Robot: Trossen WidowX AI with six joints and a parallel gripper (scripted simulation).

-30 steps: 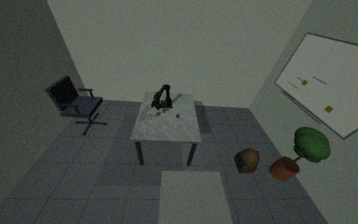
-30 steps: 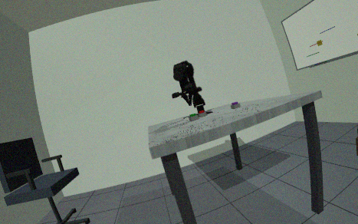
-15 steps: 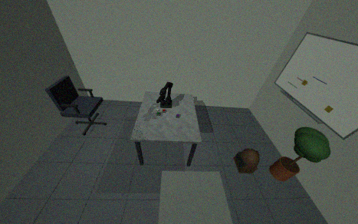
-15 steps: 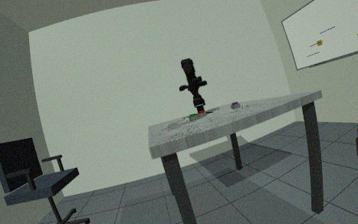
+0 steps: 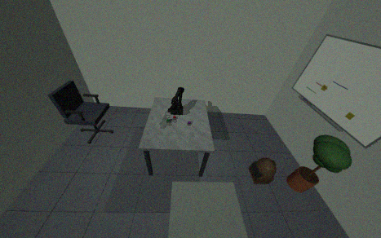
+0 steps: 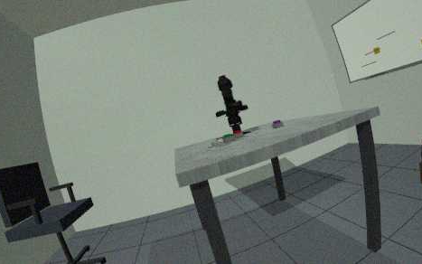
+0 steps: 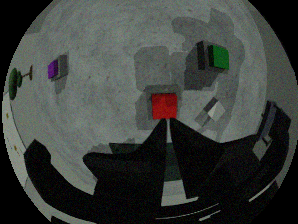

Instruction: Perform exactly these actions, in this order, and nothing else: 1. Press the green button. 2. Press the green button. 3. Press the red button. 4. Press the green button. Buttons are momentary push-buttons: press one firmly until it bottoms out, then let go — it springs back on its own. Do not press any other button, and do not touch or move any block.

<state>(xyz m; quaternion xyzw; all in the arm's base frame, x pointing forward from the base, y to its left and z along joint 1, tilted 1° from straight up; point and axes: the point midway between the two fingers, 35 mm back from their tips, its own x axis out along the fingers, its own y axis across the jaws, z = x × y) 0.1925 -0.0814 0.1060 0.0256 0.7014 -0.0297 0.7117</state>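
Right now my gripper tip is 4 cm above the red button. The rest, counted from my gripper tip: green button: 7 cm ahead, 9 cm to the right, 4 cm below.
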